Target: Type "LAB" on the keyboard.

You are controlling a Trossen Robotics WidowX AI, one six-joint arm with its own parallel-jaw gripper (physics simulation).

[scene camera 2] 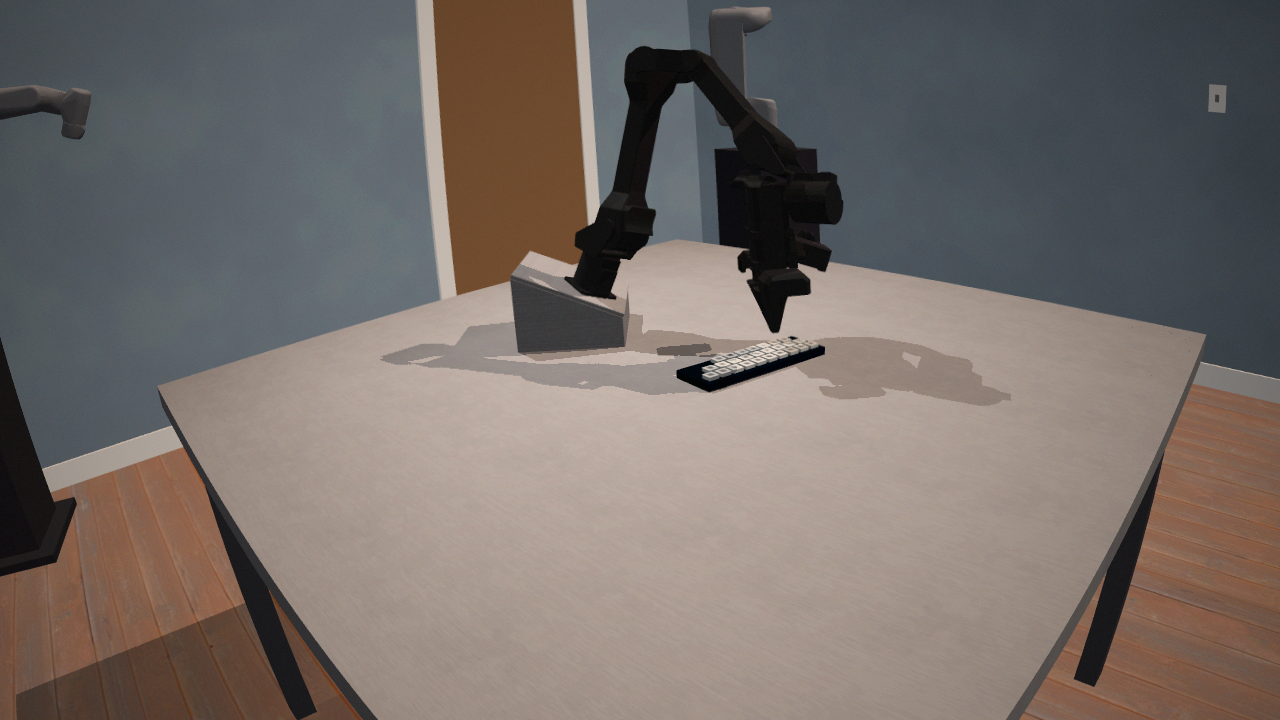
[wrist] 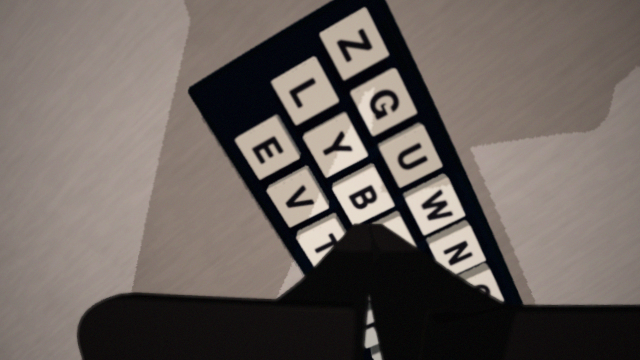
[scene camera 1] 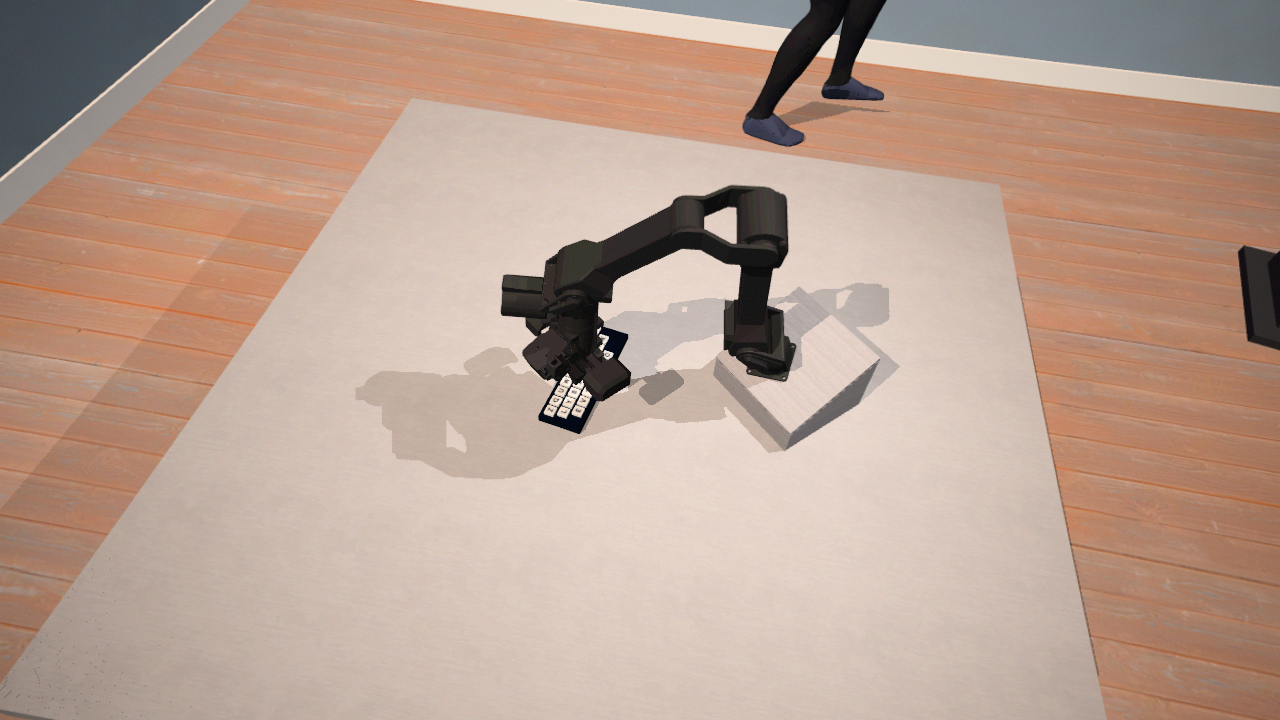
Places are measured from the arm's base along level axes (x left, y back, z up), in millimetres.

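Where they show: gripper, fingertip midpoint: (scene camera 2: 774,332) (wrist: 367,238) (scene camera 1: 576,382); arm's base at its link origin: (scene camera 2: 589,289) (scene camera 1: 771,359).
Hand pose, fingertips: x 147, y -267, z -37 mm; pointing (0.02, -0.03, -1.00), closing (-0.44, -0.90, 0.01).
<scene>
Things, the pixels of their top centre, and the offset from my fingertips. Level surfaces: height alone.
- keyboard at its top centre: (wrist: 418,296) (scene camera 2: 754,354) (scene camera 1: 585,371) dy -5, dx -41, dz -22 mm
- L key at its top centre: (wrist: 305,91) (scene camera 1: 563,411) dy +0, dx +44, dz -22 mm
- B key at its top centre: (wrist: 363,197) (scene camera 1: 574,392) dy -3, dx +4, dz -22 mm
- table at its surface level: dz -38 mm
The keyboard (scene camera 1: 572,402) (scene camera 2: 756,360) (wrist: 250,75) is a dark board with white letter keys, lying flat on the table. In the wrist view, the L key (wrist: 305,91) is near the board's upper left end. The B key (wrist: 363,196) is just above the fingertips in that view. The A key does not show in the wrist view. My gripper (scene camera 2: 775,329) (wrist: 367,238) is shut and empty, pointing down. Its tips hang above the keyboard, with a gap below them in the second scene view. The gripper hides part of the keyboard in the first scene view and the wrist view.
The arm's wedge-shaped base block (scene camera 1: 810,367) (scene camera 2: 568,317) stands on the table (scene camera 1: 537,582) (scene camera 2: 626,501) beside the keyboard. A person's legs (scene camera 1: 792,67) show beyond the table's back edge. A grey arm on a dark stand (scene camera 2: 729,192) is behind the table.
</scene>
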